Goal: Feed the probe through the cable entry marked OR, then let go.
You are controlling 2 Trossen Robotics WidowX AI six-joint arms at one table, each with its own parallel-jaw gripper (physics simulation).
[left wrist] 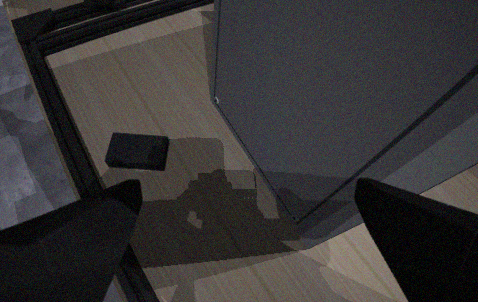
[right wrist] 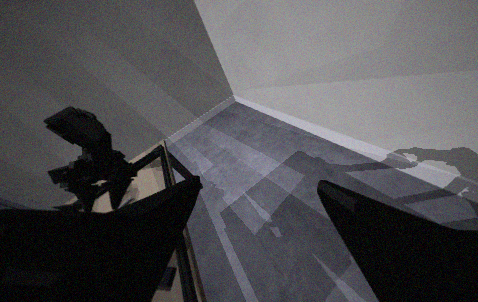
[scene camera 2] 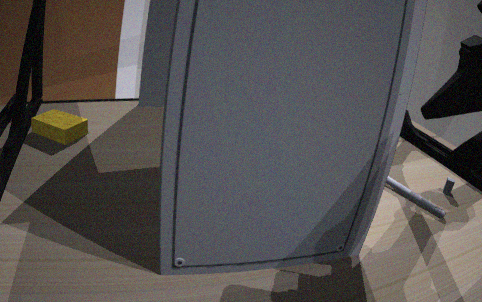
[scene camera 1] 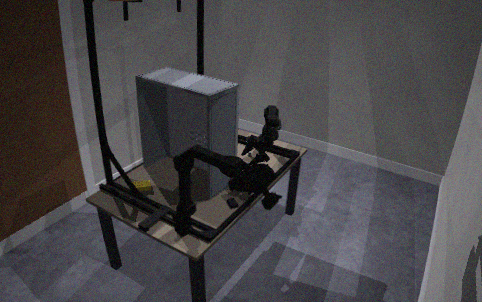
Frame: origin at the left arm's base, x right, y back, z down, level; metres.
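Seen in the pictures: left gripper, fingertip midpoint: [left wrist: 250, 189] [right wrist: 101, 210] [scene camera 2: 434, 135] [scene camera 1: 245, 159]; right gripper, fingertip midpoint: [right wrist: 258, 183] [scene camera 1: 276, 187]; right arm's base, origin of the base link: [scene camera 1: 183, 227].
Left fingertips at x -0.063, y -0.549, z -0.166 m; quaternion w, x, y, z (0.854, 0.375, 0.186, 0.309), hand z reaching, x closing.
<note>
Pixels of each thing's top centre, then the offset from my left fingertips to it. "spot": a spot on its surface instead.
- tall grey cabinet, surface spot: [left wrist: 340, 90] spot: dx +0.086, dy -0.010, dz +0.007 m
- thin grey rod, middle of its top: [scene camera 2: 398, 176] dx +0.172, dy +0.250, dz +0.160 m
- short grey peg, middle of its top: [scene camera 2: 451, 179] dx +0.119, dy +0.369, dz +0.158 m
- black block, middle of its top: [left wrist: 136, 148] [right wrist: 160, 275] [scene camera 1: 232, 201] dx +0.000, dy -0.150, dz +0.169 m
- yellow block, middle of its top: [scene camera 2: 58, 118] [scene camera 1: 141, 184] dx +0.504, dy -0.241, dz +0.158 m
A tall grey cabinet [scene camera 1: 175, 110] [scene camera 2: 290, 125] [left wrist: 340, 90] stands on the table. Small marks [scene camera 1: 199, 136] show faintly on its face in scene camera 1; the label OR cannot be read. A thin grey rod [scene camera 2: 417, 198], likely the probe, lies on the table at the right in scene camera 2, its far end hidden behind the cabinet. My left gripper [scene camera 1: 253, 156] [scene camera 2: 435, 134] [left wrist: 250, 189] is open and empty, above the table beside the cabinet. My right gripper [scene camera 1: 277, 186] [right wrist: 258, 183] is open and empty, out over the table's edge, facing floor and wall.
A short grey peg [scene camera 2: 449, 186] stands near the rod. A black block [scene camera 1: 232, 203] [left wrist: 136, 151] lies by the dark edge rail. A yellow block [scene camera 1: 142, 186] [scene camera 2: 59, 127] lies on the cabinet's other side. A black frame post [scene camera 1: 96, 95] rises at the left.
</note>
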